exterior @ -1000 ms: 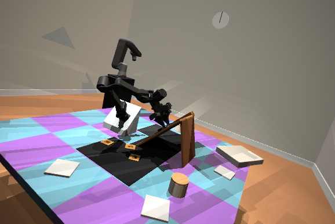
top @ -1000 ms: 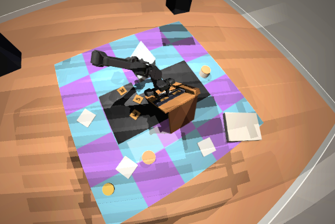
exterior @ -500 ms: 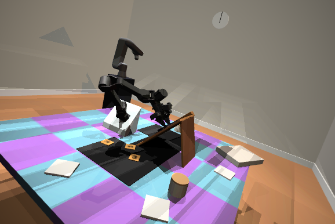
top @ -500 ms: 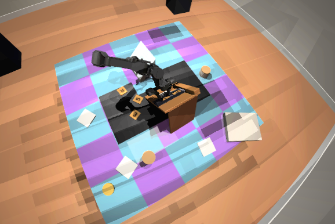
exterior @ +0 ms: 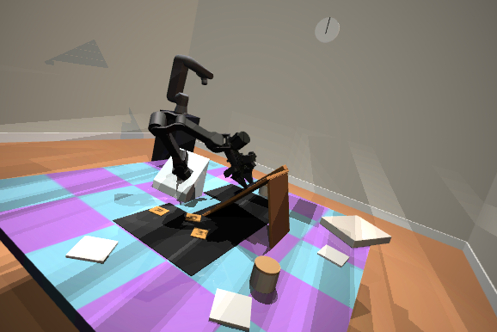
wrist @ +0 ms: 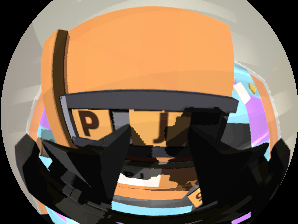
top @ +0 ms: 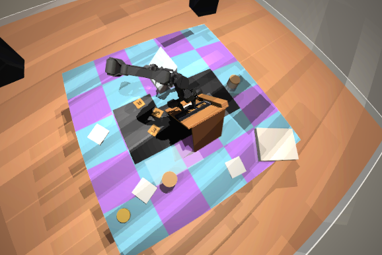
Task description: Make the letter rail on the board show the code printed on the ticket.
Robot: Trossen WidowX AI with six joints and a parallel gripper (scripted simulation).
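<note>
The orange letter tile marked p lies 1 cm behind my gripper tip and 8 cm to the left of it. From my gripper tip the other things lie so: black mat (15 cm behind, 2 cm to the right, 17 cm below); letter tile (right at my gripper tip); white ticket (6 cm behind, 3 cm to the left, 7 cm below).
</note>
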